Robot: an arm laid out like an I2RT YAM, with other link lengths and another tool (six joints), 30 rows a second.
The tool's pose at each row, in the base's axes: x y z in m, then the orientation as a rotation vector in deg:
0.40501, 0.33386, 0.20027, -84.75, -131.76, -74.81
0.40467, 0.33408, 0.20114, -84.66, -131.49, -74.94
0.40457, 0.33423, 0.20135, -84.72, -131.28, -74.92
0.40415, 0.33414, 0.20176, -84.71, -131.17, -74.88
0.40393, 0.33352, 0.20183, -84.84, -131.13, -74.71
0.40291, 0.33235, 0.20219, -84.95, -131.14, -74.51
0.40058, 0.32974, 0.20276, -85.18, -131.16, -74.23
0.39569, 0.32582, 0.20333, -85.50, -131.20, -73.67
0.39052, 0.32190, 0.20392, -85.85, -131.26, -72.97
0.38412, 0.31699, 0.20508, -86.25, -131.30, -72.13
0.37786, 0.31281, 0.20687, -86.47, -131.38, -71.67
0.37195, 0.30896, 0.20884, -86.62, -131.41, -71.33
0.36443, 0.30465, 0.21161, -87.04, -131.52, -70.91
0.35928, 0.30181, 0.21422, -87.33, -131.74, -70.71
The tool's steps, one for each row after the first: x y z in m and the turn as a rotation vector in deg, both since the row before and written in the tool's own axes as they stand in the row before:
0.00077, 0.00029, -0.00050, -0.05, 0.22, 0.12
0.00026, 0.00007, -0.00006, 0.01, 0.09, 0.16
0.00036, -0.00010, -0.00046, 0.04, 0.07, 0.08
-0.00028, -0.00023, -0.00056, 0.09, -0.06, 0.10
-0.00010, -0.00077, -0.00139, 0.11, -0.08, 0.07
-0.00031, -0.00190, -0.00297, 0.13, -0.16, 0.12
0.00008, -0.00414, -0.00474, 0.30, -0.24, 0.19
0.00019, -0.00438, -0.00482, 0.39, -0.27, 0.22
0.00037, -0.00522, -0.00625, 0.47, -0.30, 0.27
0.00108, -0.00469, -0.00606, 0.25, -0.20, 0.11
0.00120, -0.00428, -0.00582, 0.19, -0.12, 0.10
0.00205, -0.00523, -0.00716, 0.16, -0.35, 0.14
0.00181, -0.00318, -0.00529, 0.04, -0.32, -0.01

